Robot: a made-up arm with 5 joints.
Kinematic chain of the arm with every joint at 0, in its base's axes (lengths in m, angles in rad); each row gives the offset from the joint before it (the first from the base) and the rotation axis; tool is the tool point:
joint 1: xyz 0 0 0.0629 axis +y
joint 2: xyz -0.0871 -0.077 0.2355 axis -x
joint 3: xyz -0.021 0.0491 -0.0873 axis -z
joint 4: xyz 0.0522 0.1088 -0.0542 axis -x
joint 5: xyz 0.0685 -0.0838 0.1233 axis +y
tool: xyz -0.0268 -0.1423 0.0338
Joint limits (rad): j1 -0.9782..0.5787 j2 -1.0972..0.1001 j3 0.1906..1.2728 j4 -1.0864..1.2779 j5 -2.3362..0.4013
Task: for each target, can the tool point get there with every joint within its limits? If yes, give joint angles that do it. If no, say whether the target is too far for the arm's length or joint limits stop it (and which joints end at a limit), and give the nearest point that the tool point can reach.
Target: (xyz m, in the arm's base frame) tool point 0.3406 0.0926 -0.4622
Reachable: no: joint limits stop it (at a limit: joint 1, joint 3, joint 4, joint 5) | nearest point -0.0176 -0.0126 -0.0930 | short by 0.525 m
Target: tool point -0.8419 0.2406 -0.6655
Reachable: no: too far | nearest point -0.2020 0.0400 -0.0859 | short by 0.886 m
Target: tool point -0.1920 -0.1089 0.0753
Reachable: yes | joints -0.8004 -0.9229 0.7256 0.0176 -1.2335
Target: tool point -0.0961 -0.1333 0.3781
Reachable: yes | joints -0.1003 -0.4025 1.1689 0.6739 -0.6972
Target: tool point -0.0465 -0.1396 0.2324
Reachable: yes | joints 0.2314 -0.4925 0.4512 -0.0063 -1.4425
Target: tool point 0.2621 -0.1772 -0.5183
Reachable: no: joint limits stop it (at a limit: joint 1, joint 3, joint 4, joint 5) | nearest point -0.0143 -0.1172 -0.0953 | short by 0.509 m
